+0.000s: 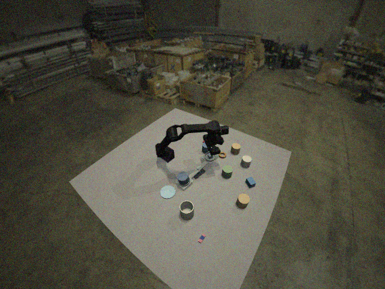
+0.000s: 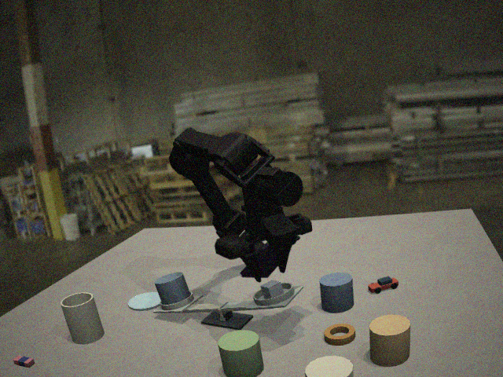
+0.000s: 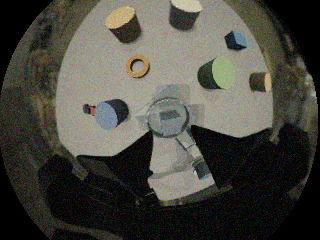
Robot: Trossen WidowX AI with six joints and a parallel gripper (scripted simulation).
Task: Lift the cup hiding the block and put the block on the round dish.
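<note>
My gripper tip is now 90 mm past the pale blue round dish, 370 mm to the left of it and 110 mm above it. The rest, counted from my gripper tip: red toy car 170 mm behind, 210 mm to the left, 100 mm below; small balance 20 mm behind, 120 mm to the right, 90 mm below; green cylinder 140 mm ahead, 20 mm to the right, 80 mm below.
</note>
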